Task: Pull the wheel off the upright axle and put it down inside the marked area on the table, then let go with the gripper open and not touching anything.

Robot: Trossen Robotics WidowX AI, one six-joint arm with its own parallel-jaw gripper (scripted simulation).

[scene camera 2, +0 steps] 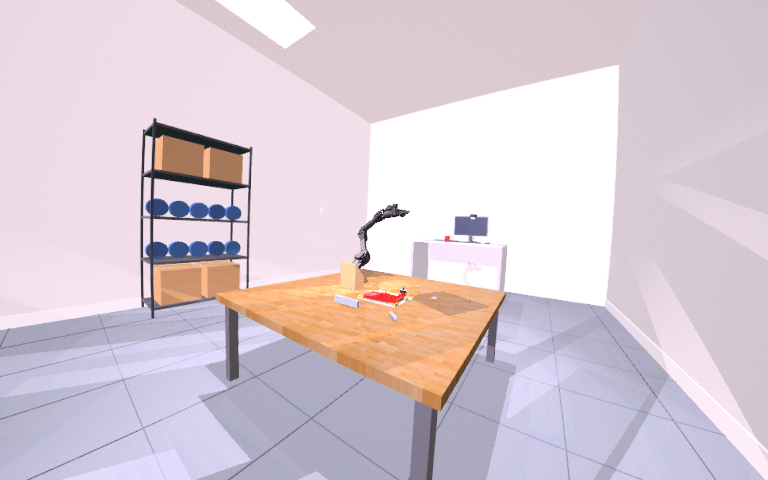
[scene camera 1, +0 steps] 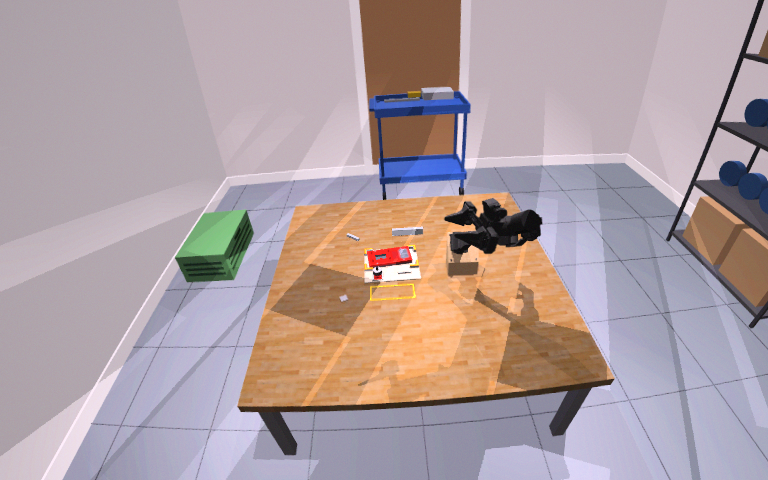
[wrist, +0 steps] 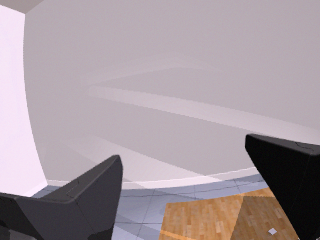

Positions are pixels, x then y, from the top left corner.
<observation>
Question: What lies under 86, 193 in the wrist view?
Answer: My gripper.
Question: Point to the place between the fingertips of my gripper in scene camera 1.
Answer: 449, 226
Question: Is my gripper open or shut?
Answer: Open.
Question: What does my gripper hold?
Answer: Nothing.
</observation>
